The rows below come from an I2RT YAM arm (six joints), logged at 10 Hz.
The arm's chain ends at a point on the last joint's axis. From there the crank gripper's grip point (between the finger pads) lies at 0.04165 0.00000 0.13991 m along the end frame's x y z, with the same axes.
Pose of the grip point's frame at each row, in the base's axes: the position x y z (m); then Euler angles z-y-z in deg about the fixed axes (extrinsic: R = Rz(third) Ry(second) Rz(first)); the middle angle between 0 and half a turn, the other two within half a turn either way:
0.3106 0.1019 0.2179 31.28 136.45 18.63
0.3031 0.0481 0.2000 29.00 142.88 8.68
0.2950 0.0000 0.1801 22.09 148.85 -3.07
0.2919 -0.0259 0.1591 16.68 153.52 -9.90
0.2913 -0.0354 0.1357 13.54 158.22 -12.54
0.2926 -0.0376 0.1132 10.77 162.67 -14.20
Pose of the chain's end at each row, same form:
0.2506 0.0589 0.3438 31.28 136.45 18.63
0.2514 0.0198 0.3335 29.00 142.88 8.68
0.2549 -0.0135 0.3198 22.09 148.85 -3.07
0.2636 -0.0331 0.3021 16.68 153.52 -9.90
0.2752 -0.0418 0.2806 13.54 158.22 -12.54
0.2882 -0.0445 0.2589 10.77 162.67 -14.20

